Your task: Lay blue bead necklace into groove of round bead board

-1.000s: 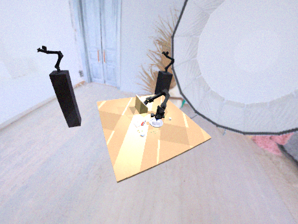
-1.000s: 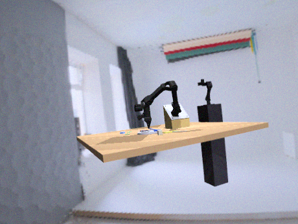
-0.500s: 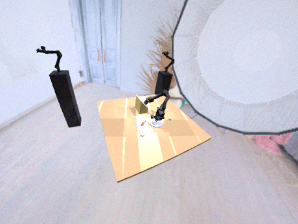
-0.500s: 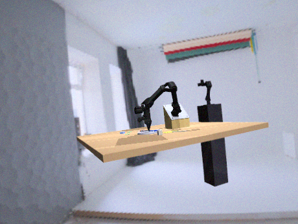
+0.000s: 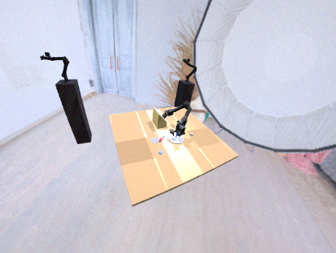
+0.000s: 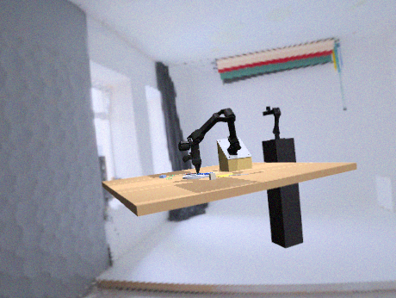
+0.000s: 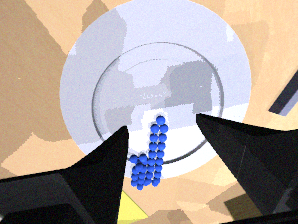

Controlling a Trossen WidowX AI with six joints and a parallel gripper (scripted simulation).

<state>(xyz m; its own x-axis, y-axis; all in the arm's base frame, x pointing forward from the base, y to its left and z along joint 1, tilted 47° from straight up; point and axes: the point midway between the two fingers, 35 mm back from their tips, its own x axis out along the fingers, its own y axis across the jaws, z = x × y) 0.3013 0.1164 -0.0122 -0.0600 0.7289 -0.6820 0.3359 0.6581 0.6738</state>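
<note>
Now: gripper tip 10 mm above the round bead board. Also, from my gripper tip: yellow flat piece 160 mm to the left, 130 mm behind, 20 mm below; then red-and-grey object 180 mm to the right, 30 mm behind, 20 mm below; then white cylinder 240 mm to the left, 10 mm below.
</note>
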